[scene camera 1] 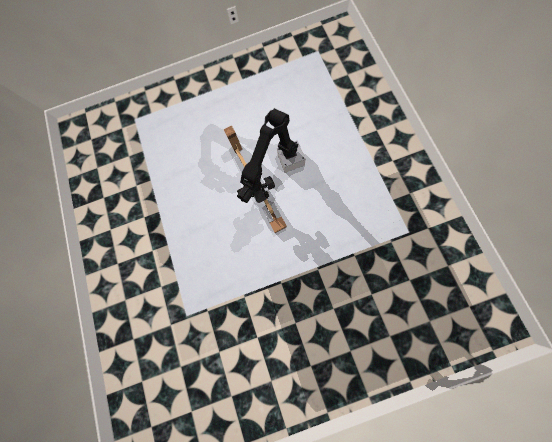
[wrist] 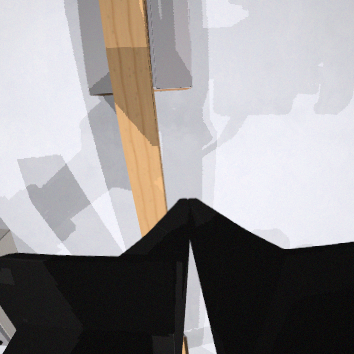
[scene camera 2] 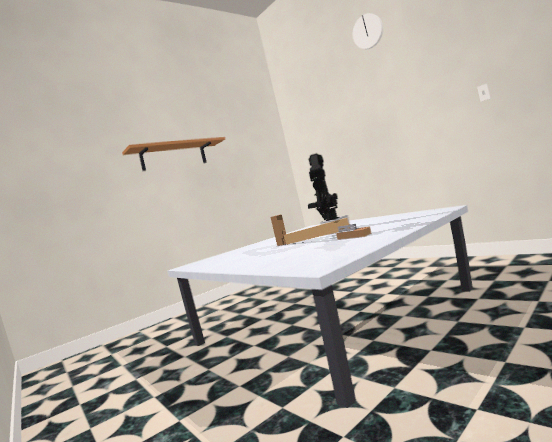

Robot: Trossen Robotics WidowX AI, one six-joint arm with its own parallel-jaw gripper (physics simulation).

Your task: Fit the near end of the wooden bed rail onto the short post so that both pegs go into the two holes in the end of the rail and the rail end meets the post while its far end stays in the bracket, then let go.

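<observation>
The wooden rail runs on edge from the short post to the bracket. The post stands upright. The rail's near end is at or very close to it; the pegs and holes do not show clearly, so I cannot tell if they are engaged. The bracket, with a brown base and grey side walls, has the far part of the rail between its walls. My gripper is shut and empty, above the rail's middle, slightly to its right in the wrist view. The arm hides part of the rail in scene camera 1.
The white table carries all the parts. The arm's grey base stands beside the rail. Arm shadows fall across the tabletop. A wooden wall shelf and a clock are on the walls.
</observation>
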